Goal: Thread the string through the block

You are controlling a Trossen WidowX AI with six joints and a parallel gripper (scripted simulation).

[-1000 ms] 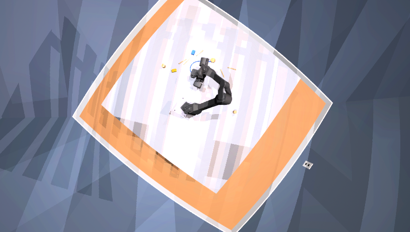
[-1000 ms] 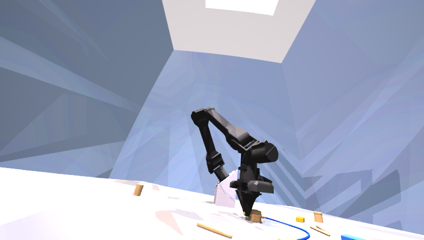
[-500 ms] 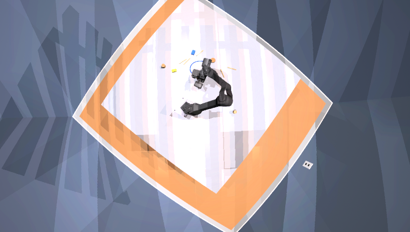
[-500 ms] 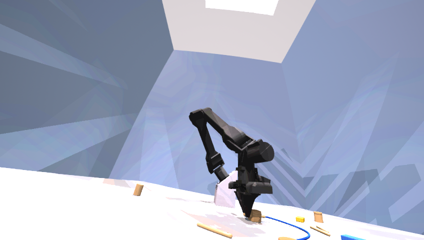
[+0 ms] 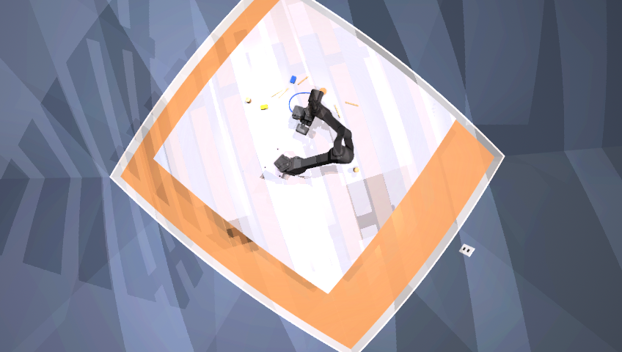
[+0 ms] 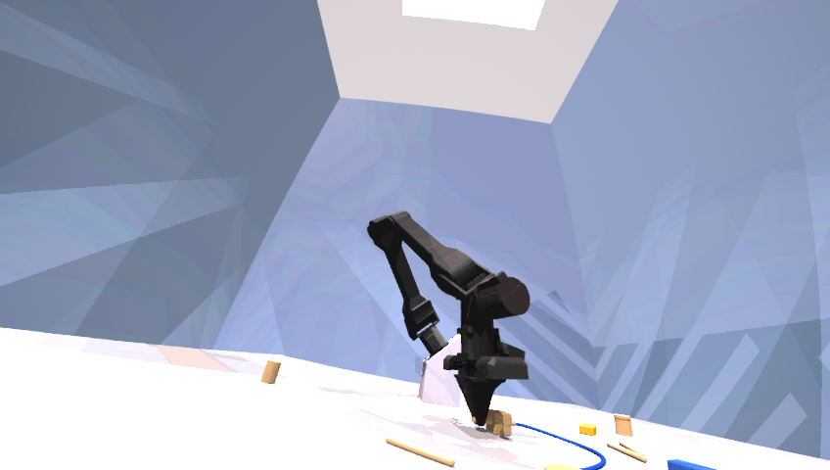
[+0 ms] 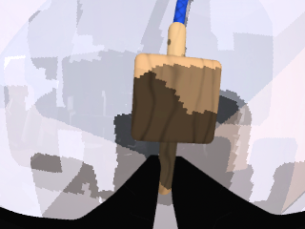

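Now: the wooden block 3 cm to the left of my gripper tip, 1 cm behind it and 1 cm above it. The rest, counted from my gripper tip: long loose stick 16 cm ahead, 7 cm to the right; then blue piece 22 cm to the left, 12 cm ahead; then round wooden button 18 cm ahead, 5 cm to the left.
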